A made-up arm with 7 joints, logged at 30 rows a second.
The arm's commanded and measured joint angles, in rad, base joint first. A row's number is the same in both.
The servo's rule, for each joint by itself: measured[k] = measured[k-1] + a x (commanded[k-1-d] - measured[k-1]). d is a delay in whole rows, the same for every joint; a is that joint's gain. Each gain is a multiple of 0.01, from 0.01 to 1. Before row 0 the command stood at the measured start. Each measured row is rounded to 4 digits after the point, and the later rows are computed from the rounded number. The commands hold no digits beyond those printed.
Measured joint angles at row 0:
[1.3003 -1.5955 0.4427 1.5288 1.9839 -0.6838 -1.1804]
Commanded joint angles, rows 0 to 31:
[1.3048 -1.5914 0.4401 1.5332 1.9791 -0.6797 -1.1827]
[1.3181 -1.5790 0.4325 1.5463 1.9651 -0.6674 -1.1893]
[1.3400 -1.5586 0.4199 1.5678 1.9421 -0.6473 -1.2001]
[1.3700 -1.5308 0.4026 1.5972 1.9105 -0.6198 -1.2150]
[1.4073 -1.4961 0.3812 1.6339 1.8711 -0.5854 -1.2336]
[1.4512 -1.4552 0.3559 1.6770 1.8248 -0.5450 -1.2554]
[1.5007 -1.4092 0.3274 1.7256 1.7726 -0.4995 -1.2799]
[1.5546 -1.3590 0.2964 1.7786 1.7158 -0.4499 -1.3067]
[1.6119 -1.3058 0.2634 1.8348 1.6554 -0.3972 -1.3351]
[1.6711 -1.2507 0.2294 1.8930 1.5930 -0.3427 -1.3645]
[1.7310 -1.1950 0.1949 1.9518 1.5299 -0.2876 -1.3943]
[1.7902 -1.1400 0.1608 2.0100 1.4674 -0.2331 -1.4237]
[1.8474 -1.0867 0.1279 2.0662 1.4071 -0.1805 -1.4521]
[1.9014 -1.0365 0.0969 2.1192 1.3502 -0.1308 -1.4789]
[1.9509 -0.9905 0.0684 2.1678 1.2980 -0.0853 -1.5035]
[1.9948 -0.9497 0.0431 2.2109 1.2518 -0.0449 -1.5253]
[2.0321 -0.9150 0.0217 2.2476 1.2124 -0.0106 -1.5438]
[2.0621 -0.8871 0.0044 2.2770 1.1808 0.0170 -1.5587]
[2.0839 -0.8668 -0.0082 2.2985 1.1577 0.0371 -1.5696]
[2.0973 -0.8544 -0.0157 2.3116 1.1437 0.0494 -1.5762]
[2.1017 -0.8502 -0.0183 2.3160 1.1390 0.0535 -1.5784]
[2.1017 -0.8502 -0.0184 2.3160 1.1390 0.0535 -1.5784]
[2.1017 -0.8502 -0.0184 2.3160 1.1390 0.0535 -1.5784]
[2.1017 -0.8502 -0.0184 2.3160 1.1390 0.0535 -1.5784]
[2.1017 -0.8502 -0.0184 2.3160 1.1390 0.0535 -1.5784]
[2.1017 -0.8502 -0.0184 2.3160 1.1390 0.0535 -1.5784]
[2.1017 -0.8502 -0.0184 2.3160 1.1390 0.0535 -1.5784]
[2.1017 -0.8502 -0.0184 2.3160 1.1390 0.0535 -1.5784]
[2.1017 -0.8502 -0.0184 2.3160 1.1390 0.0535 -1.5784]
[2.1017 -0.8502 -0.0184 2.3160 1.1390 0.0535 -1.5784]
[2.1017 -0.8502 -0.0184 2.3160 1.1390 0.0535 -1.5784]
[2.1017 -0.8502 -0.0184 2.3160 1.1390 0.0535 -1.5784]
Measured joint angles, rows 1 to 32:
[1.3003 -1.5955 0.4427 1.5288 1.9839 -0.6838 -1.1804]
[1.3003 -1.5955 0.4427 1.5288 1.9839 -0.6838 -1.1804]
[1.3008 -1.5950 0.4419 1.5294 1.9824 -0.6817 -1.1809]
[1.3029 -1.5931 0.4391 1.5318 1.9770 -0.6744 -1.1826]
[1.3074 -1.5890 0.4333 1.5368 1.9662 -0.6606 -1.1861]
[1.3149 -1.5820 0.4241 1.5453 1.9489 -0.6398 -1.1919]
[1.3260 -1.5717 0.4112 1.5577 1.9248 -0.6121 -1.2002]
[1.3410 -1.5577 0.3946 1.5744 1.8938 -0.5779 -1.2112]
[1.3602 -1.5399 0.3744 1.5956 1.8562 -0.5379 -1.2249]
[1.3835 -1.5182 0.3510 1.6212 1.8127 -0.4930 -1.2413]
[1.4109 -1.4927 0.3247 1.6511 1.7639 -0.4441 -1.2601]
[1.4421 -1.4637 0.2961 1.6850 1.7109 -0.3924 -1.2810]
[1.4768 -1.4315 0.2657 1.7224 1.6548 -0.3390 -1.3037]
[1.5144 -1.3965 0.2342 1.7627 1.5967 -0.2850 -1.3277]
[1.5544 -1.3593 0.2023 1.8052 1.5379 -0.2317 -1.3526]
[1.5960 -1.3206 0.1707 1.8492 1.4797 -0.1802 -1.3779]
[1.6386 -1.2810 0.1400 1.8938 1.4234 -0.1318 -1.4030]
[1.6813 -1.2412 0.1109 1.9382 1.3702 -0.0875 -1.4275]
[1.7234 -1.2021 0.0841 1.9815 1.3213 -0.0483 -1.4508]
[1.7640 -1.1643 0.0602 2.0229 1.2777 -0.0150 -1.4724]
[1.8024 -1.1286 0.0397 2.0615 1.2405 0.0116 -1.4918]
[1.8378 -1.0957 0.0231 2.0965 1.2105 0.0309 -1.5087]
[1.8695 -1.0662 0.0107 2.1272 1.1883 0.0424 -1.5226]
[1.8974 -1.0403 0.0020 2.1536 1.1730 0.0481 -1.5338]
[1.9219 -1.0175 -0.0041 2.1763 1.1625 0.0509 -1.5427]
[1.9435 -0.9974 -0.0084 2.1959 1.1552 0.0522 -1.5498]
[1.9625 -0.9797 -0.0114 2.2127 1.1502 0.0529 -1.5555]
[1.9792 -0.9642 -0.0135 2.2272 1.1467 0.0532 -1.5601]
[1.9939 -0.9505 -0.0150 2.2396 1.1443 0.0534 -1.5638]
[2.0068 -0.9385 -0.0160 2.2503 1.1427 0.0535 -1.5667]
[2.0182 -0.9279 -0.0167 2.2595 1.1416 0.0535 -1.5690]
[2.0282 -0.9186 -0.0172 2.2674 1.1408 0.0535 -1.5709]
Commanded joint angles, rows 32 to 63:
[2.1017 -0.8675 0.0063 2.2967 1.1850 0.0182 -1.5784]
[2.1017 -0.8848 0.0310 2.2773 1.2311 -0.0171 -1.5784]
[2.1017 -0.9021 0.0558 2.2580 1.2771 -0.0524 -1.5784]
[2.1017 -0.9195 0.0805 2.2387 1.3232 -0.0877 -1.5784]
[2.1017 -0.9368 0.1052 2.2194 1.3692 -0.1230 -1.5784]
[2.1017 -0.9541 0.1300 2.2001 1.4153 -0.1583 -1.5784]
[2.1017 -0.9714 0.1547 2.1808 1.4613 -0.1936 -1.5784]
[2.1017 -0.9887 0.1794 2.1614 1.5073 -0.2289 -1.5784]
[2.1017 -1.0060 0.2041 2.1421 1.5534 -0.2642 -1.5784]
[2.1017 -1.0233 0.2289 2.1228 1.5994 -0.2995 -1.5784]
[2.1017 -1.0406 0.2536 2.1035 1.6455 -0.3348 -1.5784]
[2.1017 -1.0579 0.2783 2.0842 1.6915 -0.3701 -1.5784]
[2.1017 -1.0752 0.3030 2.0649 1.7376 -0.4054 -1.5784]
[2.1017 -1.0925 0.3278 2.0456 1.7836 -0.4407 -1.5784]
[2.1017 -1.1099 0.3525 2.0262 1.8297 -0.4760 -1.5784]
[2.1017 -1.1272 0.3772 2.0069 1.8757 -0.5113 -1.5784]
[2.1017 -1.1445 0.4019 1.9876 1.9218 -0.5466 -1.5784]
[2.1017 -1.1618 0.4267 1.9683 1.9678 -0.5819 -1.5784]
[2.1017 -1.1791 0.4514 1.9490 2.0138 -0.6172 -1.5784]
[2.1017 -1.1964 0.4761 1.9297 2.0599 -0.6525 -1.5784]
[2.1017 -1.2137 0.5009 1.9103 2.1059 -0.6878 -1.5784]
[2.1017 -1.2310 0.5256 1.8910 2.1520 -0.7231 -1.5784]
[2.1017 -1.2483 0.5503 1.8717 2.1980 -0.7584 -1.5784]
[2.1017 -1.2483 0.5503 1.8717 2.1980 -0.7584 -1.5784]
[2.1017 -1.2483 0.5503 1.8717 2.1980 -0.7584 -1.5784]
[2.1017 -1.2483 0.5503 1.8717 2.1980 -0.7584 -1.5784]
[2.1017 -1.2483 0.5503 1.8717 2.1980 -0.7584 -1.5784]
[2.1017 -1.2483 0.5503 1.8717 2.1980 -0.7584 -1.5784]
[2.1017 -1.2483 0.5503 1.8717 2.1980 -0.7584 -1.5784]
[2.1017 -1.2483 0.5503 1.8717 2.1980 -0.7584 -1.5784]
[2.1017 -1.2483 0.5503 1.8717 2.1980 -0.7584 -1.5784]
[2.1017 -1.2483 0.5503 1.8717 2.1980 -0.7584 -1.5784]
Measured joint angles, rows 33 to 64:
[2.0370 -0.9104 -0.0176 2.2742 1.1402 0.0535 -1.5724]
[2.0448 -0.9032 -0.0178 2.2801 1.1398 0.0535 -1.5736]
[2.0516 -0.8989 -0.0106 2.2824 1.1538 0.0355 -1.5746]
[2.0576 -0.8972 0.0019 2.2817 1.1778 0.0087 -1.5754]
[2.0629 -0.8978 0.0181 2.2784 1.2086 -0.0225 -1.5760]
[2.0676 -0.9004 0.0368 2.2728 1.2441 -0.0558 -1.5765]
[2.0717 -0.9048 0.0573 2.2653 1.2829 -0.0901 -1.5769]
[2.0753 -0.9107 0.0791 2.2562 1.3239 -0.1249 -1.5772]
[2.0785 -0.9180 0.1018 2.2456 1.3665 -0.1599 -1.5774]
[2.0813 -0.9265 0.1251 2.2338 1.4101 -0.1951 -1.5776]
[2.0837 -0.9360 0.1488 2.2210 1.4545 -0.2303 -1.5778]
[2.0859 -0.9465 0.1728 2.2073 1.4994 -0.2656 -1.5779]
[2.0878 -0.9578 0.1970 2.1928 1.5447 -0.3009 -1.5780]
[2.0895 -0.9698 0.2214 2.1776 1.5902 -0.3362 -1.5781]
[2.0910 -0.9824 0.2459 2.1618 1.6359 -0.3715 -1.5782]
[2.0923 -0.9956 0.2705 2.1455 1.6817 -0.4068 -1.5782]
[2.0934 -1.0093 0.2951 2.1288 1.7276 -0.4421 -1.5782]
[2.0944 -1.0234 0.3197 2.1117 1.7735 -0.4774 -1.5782]
[2.0953 -1.0379 0.3444 2.0943 1.8195 -0.5127 -1.5782]
[2.0961 -1.0528 0.3691 2.0767 1.8655 -0.5480 -1.5782]
[2.0968 -1.0680 0.3938 2.0588 1.9115 -0.5833 -1.5782]
[2.0974 -1.0834 0.4185 2.0407 1.9575 -0.6186 -1.5782]
[2.0979 -1.0990 0.4432 2.0224 2.0035 -0.6539 -1.5782]
[2.0984 -1.1148 0.4679 2.0040 2.0495 -0.6892 -1.5782]
[2.0988 -1.1308 0.4926 1.9855 2.0955 -0.7245 -1.5782]
[2.0991 -1.1449 0.5099 1.9696 2.1273 -0.7418 -1.5782]
[2.0994 -1.1573 0.5220 1.9559 2.1492 -0.7503 -1.5782]
[2.0997 -1.1682 0.5305 1.9441 2.1643 -0.7544 -1.5782]
[2.0999 -1.1778 0.5364 1.9340 2.1747 -0.7564 -1.5782]
[2.1001 -1.1863 0.5406 1.9253 2.1819 -0.7574 -1.5782]
[2.1003 -1.1937 0.5435 1.9178 2.1869 -0.7579 -1.5782]
[2.1005 -1.2003 0.5455 1.9113 2.1903 -0.7582 -1.5782]

